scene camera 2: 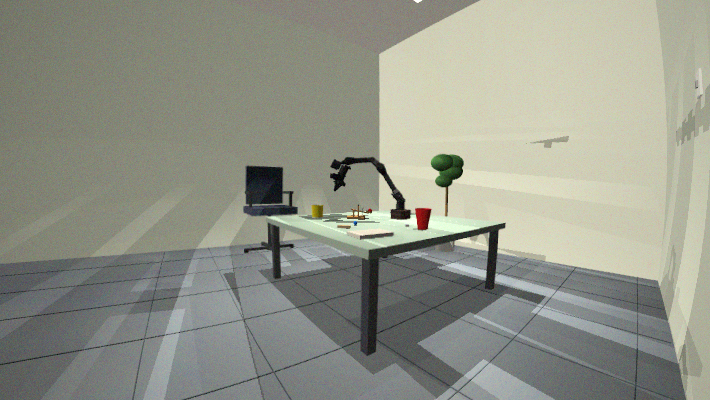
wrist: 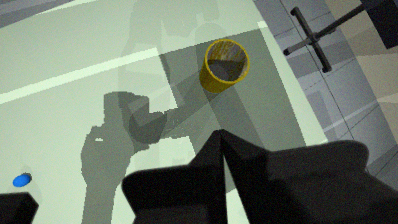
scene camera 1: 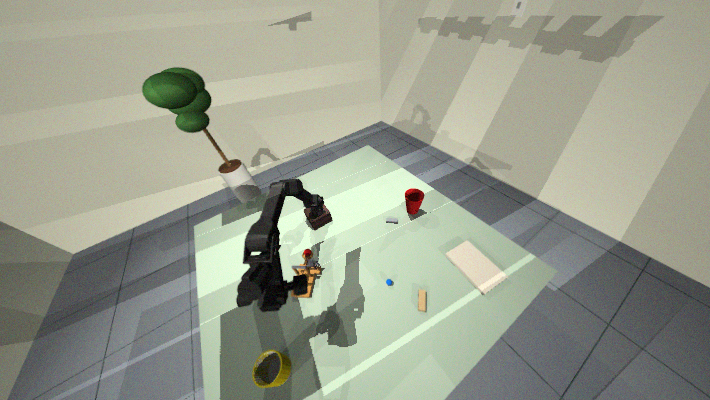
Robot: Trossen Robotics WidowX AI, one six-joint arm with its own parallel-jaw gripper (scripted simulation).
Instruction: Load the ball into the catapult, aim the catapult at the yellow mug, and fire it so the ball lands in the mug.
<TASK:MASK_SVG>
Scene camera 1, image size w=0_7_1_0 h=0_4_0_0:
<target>my gripper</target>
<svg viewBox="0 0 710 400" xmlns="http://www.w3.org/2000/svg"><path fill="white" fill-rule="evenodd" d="M238 293L236 302L239 307L248 306L253 302L253 300L245 299ZM306 275L293 276L293 282L287 283L287 280L283 281L281 268L281 271L272 277L262 296L260 296L258 307L262 312L277 311L281 305L286 304L288 291L293 290L295 296L306 295L308 293Z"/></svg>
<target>white flat board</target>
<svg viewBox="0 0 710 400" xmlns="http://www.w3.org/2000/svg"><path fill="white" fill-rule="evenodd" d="M467 240L446 253L445 256L484 295L509 276L500 268L498 269Z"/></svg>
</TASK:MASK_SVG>
